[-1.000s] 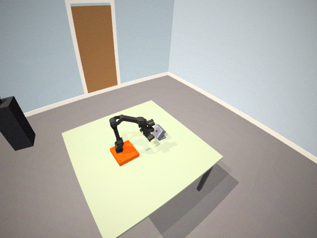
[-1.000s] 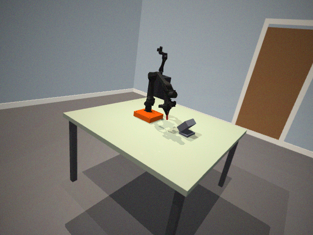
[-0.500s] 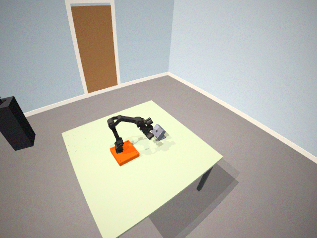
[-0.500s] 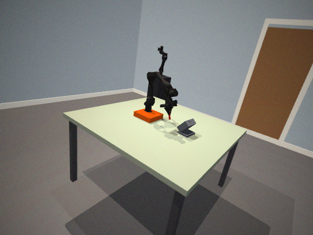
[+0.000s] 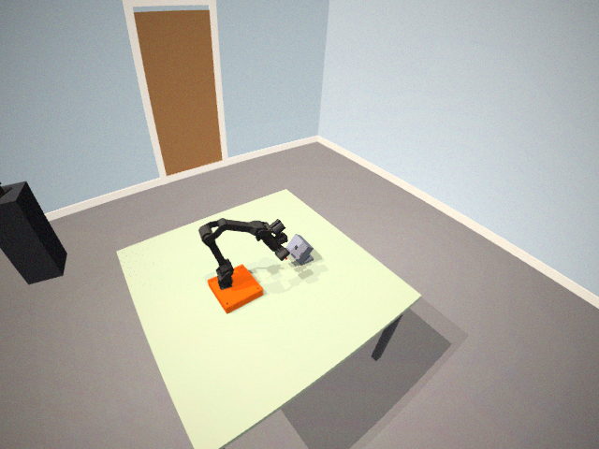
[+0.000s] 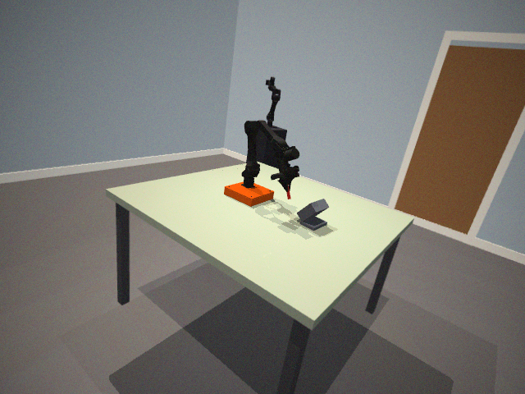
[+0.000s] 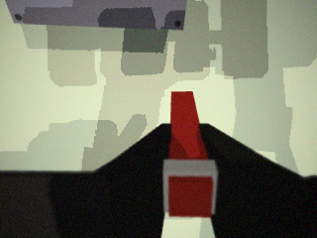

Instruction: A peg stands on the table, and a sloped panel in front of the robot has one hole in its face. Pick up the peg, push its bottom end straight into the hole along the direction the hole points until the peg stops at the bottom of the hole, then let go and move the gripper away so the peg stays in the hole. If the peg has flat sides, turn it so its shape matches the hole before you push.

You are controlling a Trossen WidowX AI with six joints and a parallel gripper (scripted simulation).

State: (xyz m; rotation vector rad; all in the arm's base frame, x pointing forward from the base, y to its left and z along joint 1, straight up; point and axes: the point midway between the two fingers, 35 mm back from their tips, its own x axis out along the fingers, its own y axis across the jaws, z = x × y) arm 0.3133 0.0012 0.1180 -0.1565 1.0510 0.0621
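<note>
The grey sloped panel is 130 mm ahead of my gripper tip, 70 mm to the left of it and 60 mm below it. Also, from my gripper tip: red square peg 10 mm behind, 10 mm above.
</note>
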